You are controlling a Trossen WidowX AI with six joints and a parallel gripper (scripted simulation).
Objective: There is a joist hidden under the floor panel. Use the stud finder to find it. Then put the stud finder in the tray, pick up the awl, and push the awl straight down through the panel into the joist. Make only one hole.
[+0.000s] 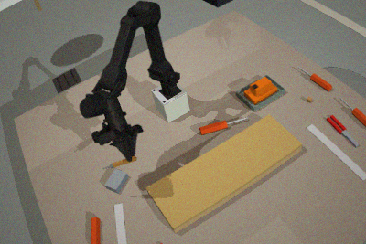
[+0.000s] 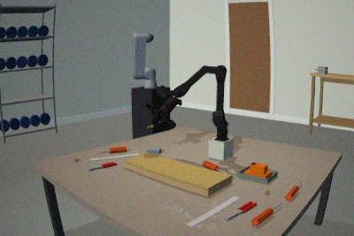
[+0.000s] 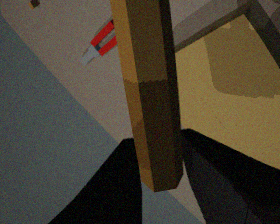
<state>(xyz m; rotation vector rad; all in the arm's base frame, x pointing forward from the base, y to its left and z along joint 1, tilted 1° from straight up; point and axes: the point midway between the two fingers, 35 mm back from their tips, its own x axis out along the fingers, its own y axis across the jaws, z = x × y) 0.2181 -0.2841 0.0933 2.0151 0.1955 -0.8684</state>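
Now: the awl 3 cm behind my gripper tip, 5 cm to the right of it and 2 cm below it. The rest, counted from my gripper tip: orange stud finder (7 cm behind, 58 cm to the left, 13 cm below); then grey-green tray (7 cm behind, 60 cm to the left, 17 cm below); then grey block (9 cm behind, 6 cm to the right, 17 cm below).
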